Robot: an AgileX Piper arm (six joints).
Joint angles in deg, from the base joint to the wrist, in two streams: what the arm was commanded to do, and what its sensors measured. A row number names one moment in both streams.
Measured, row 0: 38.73 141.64 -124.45 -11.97 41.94 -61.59
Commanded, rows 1 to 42: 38.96 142.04 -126.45 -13.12 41.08 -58.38; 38.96 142.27 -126.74 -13.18 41.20 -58.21; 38.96 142.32 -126.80 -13.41 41.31 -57.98; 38.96 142.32 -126.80 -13.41 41.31 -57.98; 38.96 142.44 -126.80 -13.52 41.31 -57.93; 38.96 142.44 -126.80 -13.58 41.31 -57.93; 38.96 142.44 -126.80 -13.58 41.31 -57.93; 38.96 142.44 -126.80 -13.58 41.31 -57.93; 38.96 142.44 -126.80 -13.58 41.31 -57.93; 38.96 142.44 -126.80 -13.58 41.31 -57.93; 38.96 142.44 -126.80 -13.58 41.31 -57.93; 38.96 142.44 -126.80 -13.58 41.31 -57.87; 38.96 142.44 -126.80 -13.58 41.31 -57.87; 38.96 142.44 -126.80 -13.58 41.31 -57.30; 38.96 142.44 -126.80 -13.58 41.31 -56.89; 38.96 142.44 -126.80 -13.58 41.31 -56.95; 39.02 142.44 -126.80 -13.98 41.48 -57.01; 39.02 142.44 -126.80 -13.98 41.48 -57.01; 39.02 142.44 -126.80 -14.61 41.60 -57.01; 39.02 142.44 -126.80 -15.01 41.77 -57.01; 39.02 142.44 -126.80 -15.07 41.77 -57.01; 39.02 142.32 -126.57 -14.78 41.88 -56.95; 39.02 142.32 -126.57 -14.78 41.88 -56.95; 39.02 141.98 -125.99 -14.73 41.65 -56.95; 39.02 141.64 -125.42 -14.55 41.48 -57.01; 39.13 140.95 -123.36 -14.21 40.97 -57.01; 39.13 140.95 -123.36 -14.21 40.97 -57.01; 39.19 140.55 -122.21 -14.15 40.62 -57.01; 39.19 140.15 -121.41 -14.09 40.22 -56.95; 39.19 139.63 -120.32 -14.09 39.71 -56.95; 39.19 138.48 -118.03 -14.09 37.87 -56.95; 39.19 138.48 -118.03 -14.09 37.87 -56.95; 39.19 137.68 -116.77 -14.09 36.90 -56.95; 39.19 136.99 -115.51 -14.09 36.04 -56.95; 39.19 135.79 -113.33 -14.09 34.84 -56.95; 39.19 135.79 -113.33 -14.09 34.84 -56.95; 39.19 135.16 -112.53 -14.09 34.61 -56.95; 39.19 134.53 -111.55 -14.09 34.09 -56.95; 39.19 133.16 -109.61 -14.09 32.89 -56.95; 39.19 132.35 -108.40 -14.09 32.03 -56.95; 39.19 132.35 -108.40 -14.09 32.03 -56.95; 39.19 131.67 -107.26 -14.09 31.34 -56.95
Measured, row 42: 38.90 134.07 -109.84 -14.15 33.35 -57.01
